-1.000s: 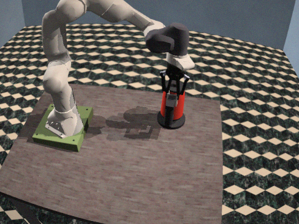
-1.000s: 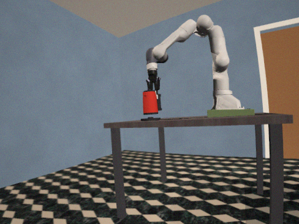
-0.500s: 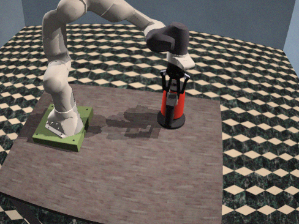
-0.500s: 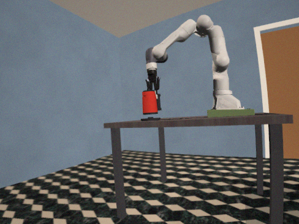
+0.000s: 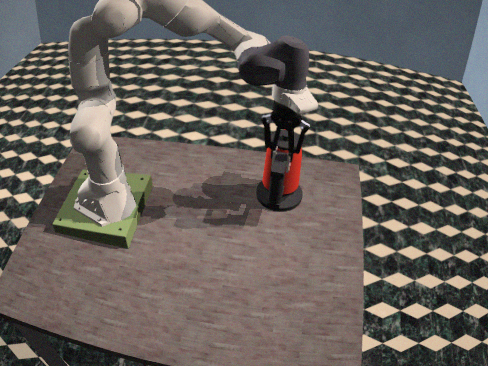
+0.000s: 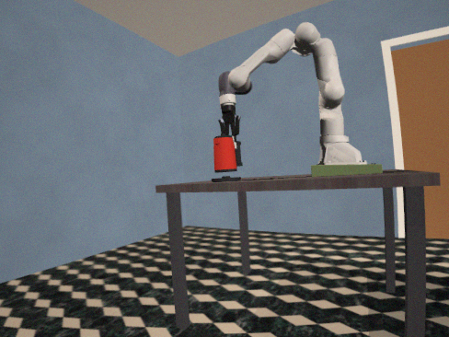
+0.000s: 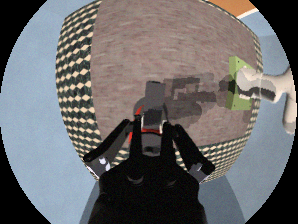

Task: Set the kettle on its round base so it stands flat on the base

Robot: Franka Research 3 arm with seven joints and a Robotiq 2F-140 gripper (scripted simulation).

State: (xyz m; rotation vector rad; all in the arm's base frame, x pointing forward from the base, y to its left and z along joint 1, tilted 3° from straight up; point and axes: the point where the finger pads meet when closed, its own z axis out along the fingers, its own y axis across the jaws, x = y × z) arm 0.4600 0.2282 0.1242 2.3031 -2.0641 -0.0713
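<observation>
My hand is 60 mm above the red kettle and 30 mm to the right of it. From my hand the other things lie so: round kettle base 190 mm below, 60 mm to the left, 10 mm behind.
</observation>
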